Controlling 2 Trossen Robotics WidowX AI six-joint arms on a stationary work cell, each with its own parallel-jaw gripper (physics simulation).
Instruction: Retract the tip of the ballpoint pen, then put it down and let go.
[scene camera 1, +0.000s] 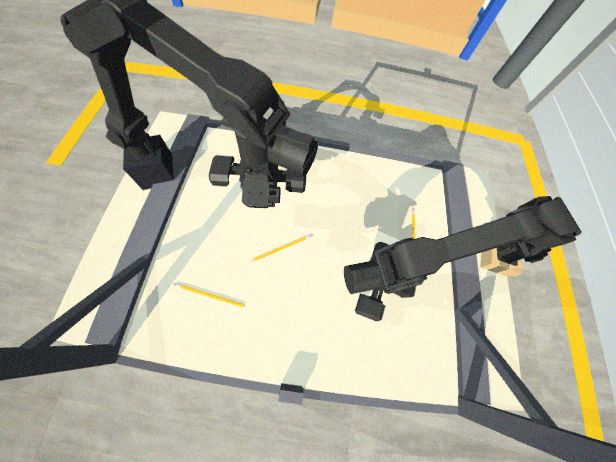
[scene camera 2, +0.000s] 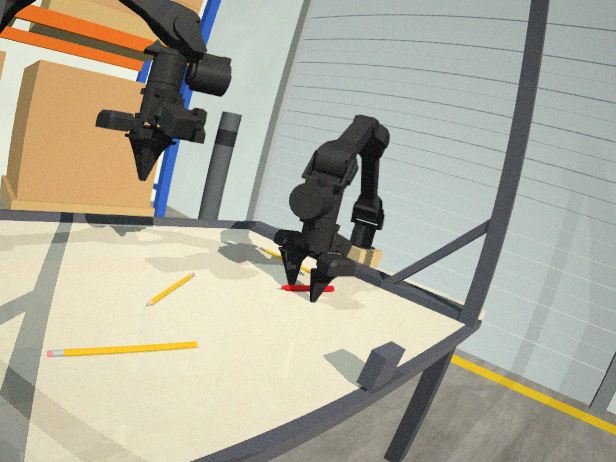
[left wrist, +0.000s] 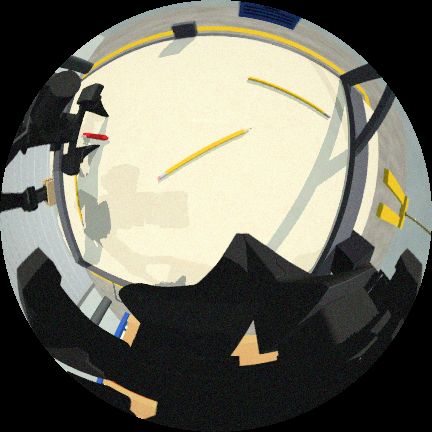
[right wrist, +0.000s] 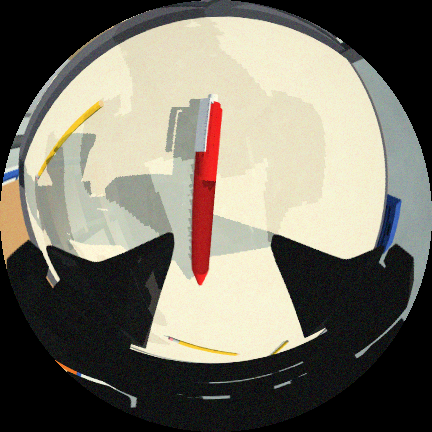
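Where they show: left gripper, fingertip midpoint: (scene camera 2: 142, 180) (left wrist: 240, 238); right gripper, fingertip midpoint: (scene camera 2: 301, 294) (left wrist: 102, 130) (right wrist: 224, 240); left arm's base, origin of the base link: (scene camera 1: 142, 150); right arm's base, origin of the base link: (scene camera 1: 506, 253) (scene camera 2: 360, 245) (left wrist: 45, 192).
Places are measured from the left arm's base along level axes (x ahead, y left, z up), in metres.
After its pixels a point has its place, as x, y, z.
A red ballpoint pen (scene camera 2: 302, 288) @(0.525, -0.489, -0.098) (left wrist: 95, 136) @(0.531, -0.485, -0.094) (right wrist: 205, 210) @(0.541, -0.498, -0.094) with a silver clip and pale button lies on the table top (scene camera 1: 320, 320) @(0.362, -0.543, -0.106). In the right wrist view its cone end points down the picture, button end up; whether the writing tip sticks out is too small to tell. My right gripper (scene camera 2: 303, 293) @(0.514, -0.493, -0.106) (left wrist: 102, 130) @(0.514, -0.493, -0.106) (right wrist: 224, 240) @(0.514, -0.493, -0.106) is open and empty, pointing down low over the pen, one finger on each side, not touching it in the right wrist view. In scene camera 1 the arm hides the pen. My left gripper (scene camera 2: 143, 178) @(0.289, -0.250, 0.056) (left wrist: 240, 238) @(0.289, -0.250, 0.056) is shut, empty, high above the table at the picture's left.
Yellow pencils lie on the table: one in the middle (scene camera 1: 282, 247) @(0.316, -0.331, -0.099) (scene camera 2: 171, 290) @(0.301, -0.336, -0.102) (left wrist: 207, 152) @(0.305, -0.328, -0.101), one at the lower left (scene camera 1: 212, 295) @(0.113, -0.412, -0.099) (scene camera 2: 125, 348) @(0.100, -0.408, -0.100), and one near the right arm (scene camera 1: 413, 222) (right wrist: 70, 135). Dark rails edge the table, with a small block (scene camera 1: 291, 393) @(0.251, -0.669, -0.049) (scene camera 2: 382, 365) @(0.222, -0.675, -0.062) on the front rail.
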